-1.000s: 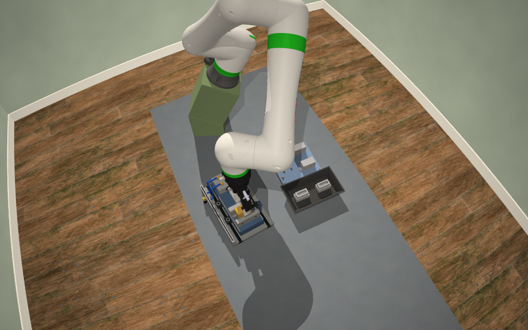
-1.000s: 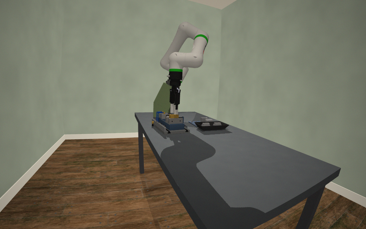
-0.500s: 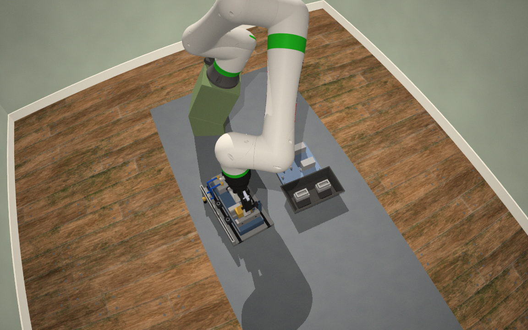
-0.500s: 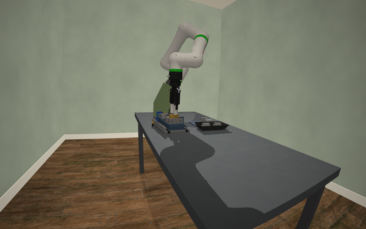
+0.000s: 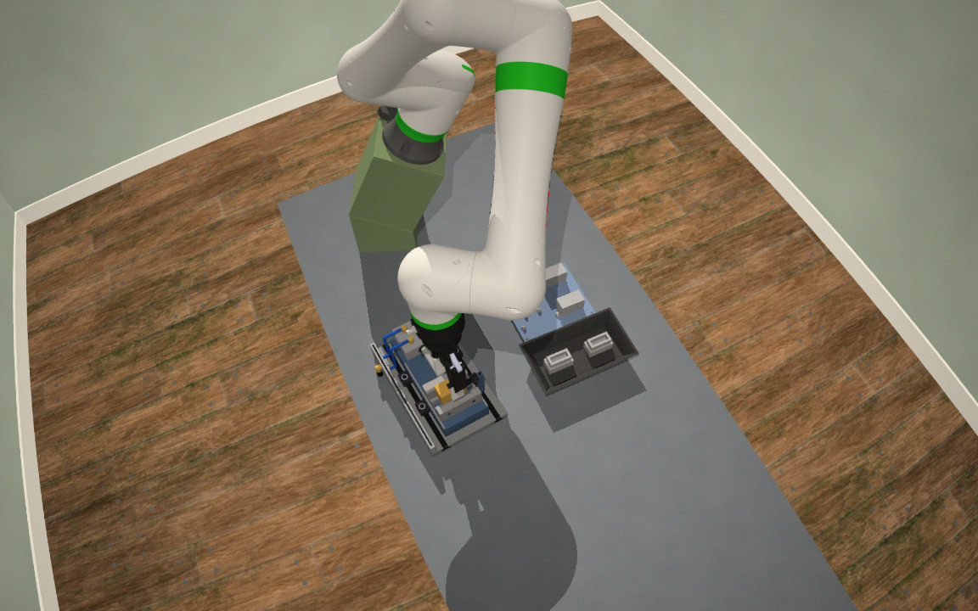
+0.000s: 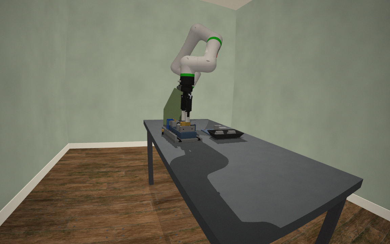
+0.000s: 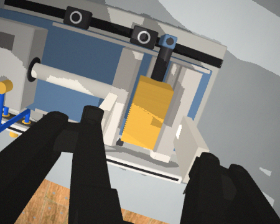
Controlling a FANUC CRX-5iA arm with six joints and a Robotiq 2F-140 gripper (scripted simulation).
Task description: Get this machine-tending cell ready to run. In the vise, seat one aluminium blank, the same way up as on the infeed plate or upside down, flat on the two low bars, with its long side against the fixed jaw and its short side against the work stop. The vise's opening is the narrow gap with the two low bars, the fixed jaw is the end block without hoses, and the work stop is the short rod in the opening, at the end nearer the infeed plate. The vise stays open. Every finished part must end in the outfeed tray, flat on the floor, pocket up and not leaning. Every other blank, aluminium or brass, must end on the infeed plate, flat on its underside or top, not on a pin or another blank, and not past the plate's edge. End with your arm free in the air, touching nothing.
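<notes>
Right now my hand is 5 cm above the brass blank. Round my hand: fixed jaw: 7 cm below, 3 cm ahead; then work stop rod: 6 cm below, 5 cm to the left, 1 cm behind; then moving jaw: 7 cm below, 3 cm behind.
</notes>
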